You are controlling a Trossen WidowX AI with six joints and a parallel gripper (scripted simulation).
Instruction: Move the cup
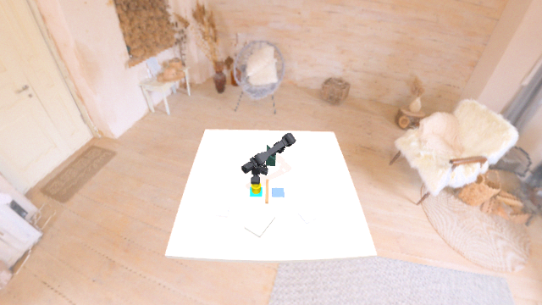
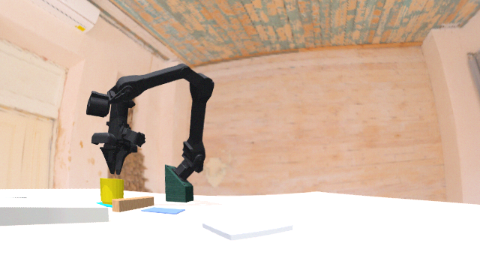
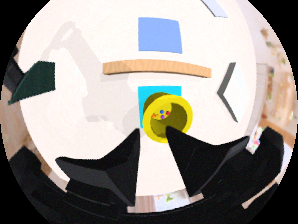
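The yellow cup lies 50 mm below my gripper tip and 20 mm ahead of it. From my gripper tip the other things lie so: cyan pad 90 mm below, 30 mm ahead, 10 mm to the left; then wooden bar 80 mm to the left, 80 mm below, 20 mm ahead.
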